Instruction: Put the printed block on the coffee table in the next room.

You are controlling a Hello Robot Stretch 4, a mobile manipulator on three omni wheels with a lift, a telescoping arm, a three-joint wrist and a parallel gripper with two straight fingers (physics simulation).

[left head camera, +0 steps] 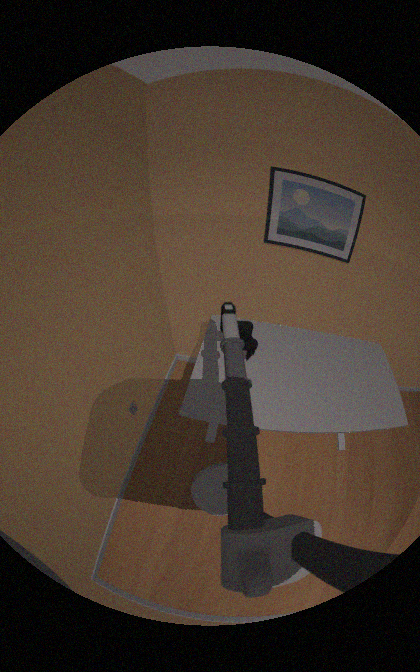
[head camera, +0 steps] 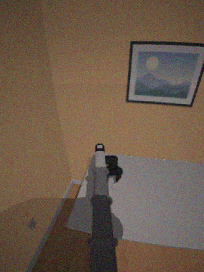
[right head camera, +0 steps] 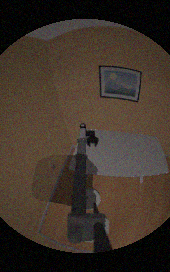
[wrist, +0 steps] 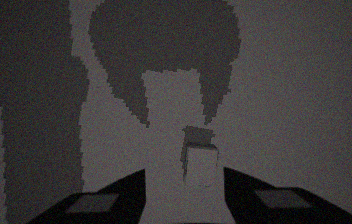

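Where they show: gripper, fingertip midpoint: (head camera: 112, 181) (right head camera: 92, 145) (wrist: 184, 184); robot's base, link origin: (left head camera: 220, 487) (right head camera: 88, 198).
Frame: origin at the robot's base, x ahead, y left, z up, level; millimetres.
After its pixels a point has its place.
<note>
The printed block (wrist: 202, 167) @[y -106, x 672, z 722 mm], small, pale and box-shaped, lies on the white table (head camera: 160, 205) @[y -421, x 503, z 693 mm] (left head camera: 325, 385) @[y -602, x 505, z 693 mm] (right head camera: 130, 157) @[y -595, x 481, z 693 mm] (wrist: 290, 100) @[y -208, x 733, z 693 mm]. My gripper (head camera: 115, 179) (left head camera: 249, 354) (right head camera: 92, 143) @[y -87, x 672, z 770 mm] (wrist: 184, 184) @[y -87, x 672, z 770 mm] is open and empty, over the left part of the table. In the wrist view the block shows between the two dark fingertips, nearer the right one, with table surface seen around it. How high the fingers are above it I cannot tell. In the head views the block does not show clearly. A coffee table in another room does not show.
A wall corner stands left of and behind the table, with a framed picture (head camera: 165, 77) @[y -510, x 1032, z 1467 mm] (left head camera: 315, 215) @[y -493, x 1036, z 1475 mm] (right head camera: 120, 84) @[y -500, x 1035, z 1455 mm] on the back wall. My extended arm (left head camera: 242, 450) @[y 2, x 156, z 1110 mm] reaches over the table's front edge. A round grey thing (left head camera: 207, 490) @[y 91, x -5, z 188 mm] is low beside the arm, above wooden floor.
</note>
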